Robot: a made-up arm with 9 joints.
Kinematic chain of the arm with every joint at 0, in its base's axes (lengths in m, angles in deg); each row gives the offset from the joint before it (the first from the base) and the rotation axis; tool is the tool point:
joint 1: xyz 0 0 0.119 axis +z
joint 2: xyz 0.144 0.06 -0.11 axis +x
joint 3: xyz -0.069 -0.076 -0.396 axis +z
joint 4: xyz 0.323 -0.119 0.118 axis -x
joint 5: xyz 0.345 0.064 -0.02 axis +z
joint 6: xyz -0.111 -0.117 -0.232 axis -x
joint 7: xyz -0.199 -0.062 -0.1 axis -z
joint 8: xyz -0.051 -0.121 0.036 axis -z
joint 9: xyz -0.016 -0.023 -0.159 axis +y
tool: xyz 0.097 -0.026 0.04
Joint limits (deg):
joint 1: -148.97..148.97
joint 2: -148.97..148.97
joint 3: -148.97..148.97
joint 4: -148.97..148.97
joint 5: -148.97..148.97
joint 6: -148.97..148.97
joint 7: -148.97..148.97
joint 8: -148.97..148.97
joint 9: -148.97..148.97
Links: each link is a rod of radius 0.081 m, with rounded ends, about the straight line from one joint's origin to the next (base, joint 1, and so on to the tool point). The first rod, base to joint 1, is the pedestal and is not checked.
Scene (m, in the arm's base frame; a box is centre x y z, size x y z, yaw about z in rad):
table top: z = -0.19
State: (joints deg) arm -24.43 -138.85 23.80 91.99 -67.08 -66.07 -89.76 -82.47 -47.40
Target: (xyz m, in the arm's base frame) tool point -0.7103 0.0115 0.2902
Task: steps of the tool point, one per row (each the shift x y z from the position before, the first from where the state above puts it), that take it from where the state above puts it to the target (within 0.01 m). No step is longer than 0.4 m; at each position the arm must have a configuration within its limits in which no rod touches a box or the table.
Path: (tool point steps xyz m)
1: -0.2022 -0.2804 -0.0785
2: -0.3157 -0.1556 -0.0754
3: -0.3560 0.0102 -0.0637
4: -0.3101 0.1746 -0.0457
5: -0.1907 0.2944 -0.0248
6: -0.0305 0.3398 -0.0042

